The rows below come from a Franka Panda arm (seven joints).
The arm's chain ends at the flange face. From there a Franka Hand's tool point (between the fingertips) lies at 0.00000 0.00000 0.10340 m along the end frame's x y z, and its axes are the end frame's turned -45 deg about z.
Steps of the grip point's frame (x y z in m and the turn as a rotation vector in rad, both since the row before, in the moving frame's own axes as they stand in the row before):
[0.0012 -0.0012 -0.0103 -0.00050 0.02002 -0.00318]
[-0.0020 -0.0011 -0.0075 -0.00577 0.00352 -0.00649]
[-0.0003 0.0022 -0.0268 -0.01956 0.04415 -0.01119]
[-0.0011 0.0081 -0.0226 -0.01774 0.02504 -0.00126]
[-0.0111 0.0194 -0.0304 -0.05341 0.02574 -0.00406]
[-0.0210 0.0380 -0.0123 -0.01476 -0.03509 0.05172]
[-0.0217 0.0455 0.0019 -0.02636 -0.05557 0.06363]
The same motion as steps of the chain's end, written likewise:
[-0.0015 -0.0003 -0.0103 0.01380 0.01451 -0.00318]
[-0.0029 0.0005 -0.0075 -0.00159 0.00657 -0.00649]
[-0.0033 0.0036 -0.0267 0.01739 0.04505 -0.01119]
[0.0018 0.0070 -0.0226 0.00516 0.03025 -0.00126]
[0.0001 0.0196 -0.0302 -0.01957 0.05597 -0.00406]
[0.0136 0.0381 -0.0122 -0.03525 -0.01438 0.05172]
[0.0192 0.0416 0.0021 -0.05793 -0.02065 0.06363]

